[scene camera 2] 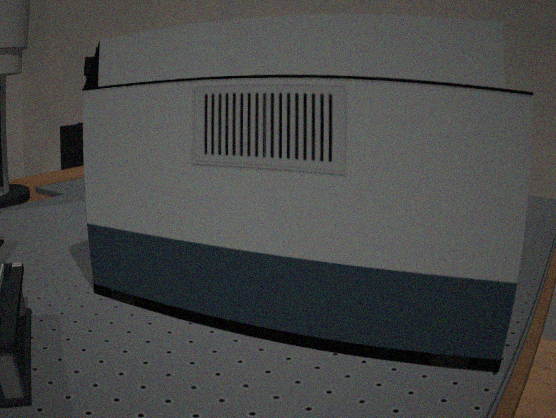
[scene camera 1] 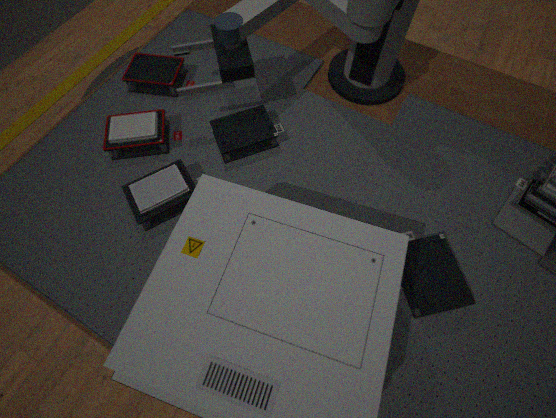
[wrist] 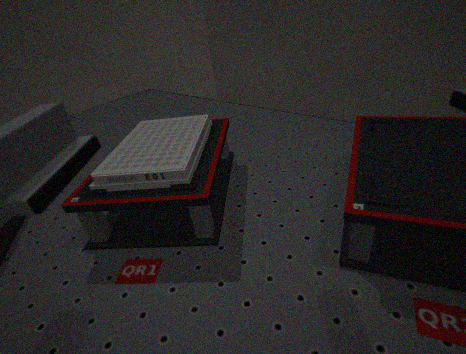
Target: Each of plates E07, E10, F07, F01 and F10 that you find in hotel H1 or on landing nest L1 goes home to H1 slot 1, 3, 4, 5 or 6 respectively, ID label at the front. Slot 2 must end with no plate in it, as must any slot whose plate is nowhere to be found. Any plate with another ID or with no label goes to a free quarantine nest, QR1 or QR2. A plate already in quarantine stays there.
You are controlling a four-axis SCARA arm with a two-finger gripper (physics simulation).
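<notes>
My gripper is open and empty. Its two fingers reach toward the red-rimmed nest QR2, which holds no plate. A white plate labelled E01 sits on the red-rimmed nest QR1, its label at the front in the wrist view. Another white plate lies on a dark nest near the big housing; its ID cannot be read. Part of a slotted structure, possibly hotel H1, shows at the right edge; its slots and any plate labels cannot be read. Landing nest L1 cannot be identified for certain.
A large white housing stands in the foreground and blocks much of scene camera 2. A bare dark nest stands between the gripper and the housing. Another dark stand is at the housing's right. The arm's round base is behind.
</notes>
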